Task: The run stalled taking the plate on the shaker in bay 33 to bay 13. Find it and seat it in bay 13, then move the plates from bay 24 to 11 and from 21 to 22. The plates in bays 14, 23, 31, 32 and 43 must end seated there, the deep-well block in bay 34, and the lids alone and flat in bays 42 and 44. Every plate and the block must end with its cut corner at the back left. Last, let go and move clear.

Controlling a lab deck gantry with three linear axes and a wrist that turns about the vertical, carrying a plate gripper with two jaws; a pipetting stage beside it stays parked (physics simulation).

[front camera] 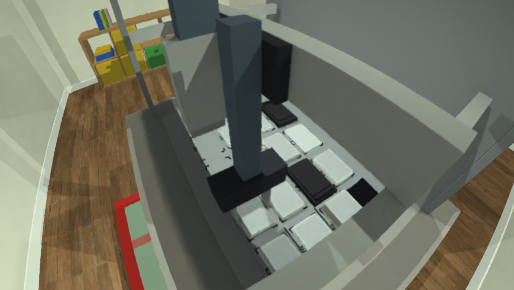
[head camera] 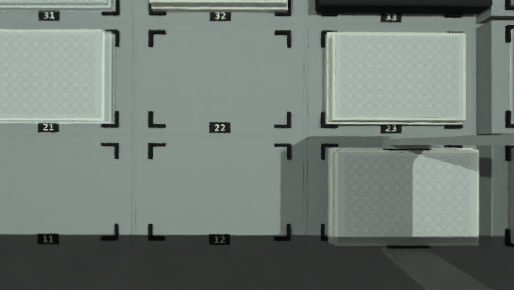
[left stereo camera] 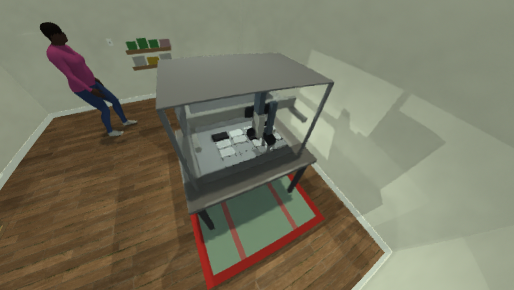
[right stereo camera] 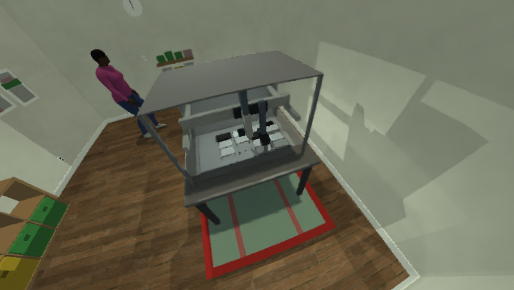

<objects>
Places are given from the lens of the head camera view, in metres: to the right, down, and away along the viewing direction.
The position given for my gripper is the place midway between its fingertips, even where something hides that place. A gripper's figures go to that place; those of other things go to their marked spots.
my gripper (head camera: 402, 196): 0.13, 0.04, 0.22
white plate (head camera: 62, 76): -0.17, -0.06, 0.22
bay 22 (head camera: 246, 75): -0.01, -0.07, 0.23
The marked spots on the bay 22 and the white plate are 0.17 m apart.
</objects>
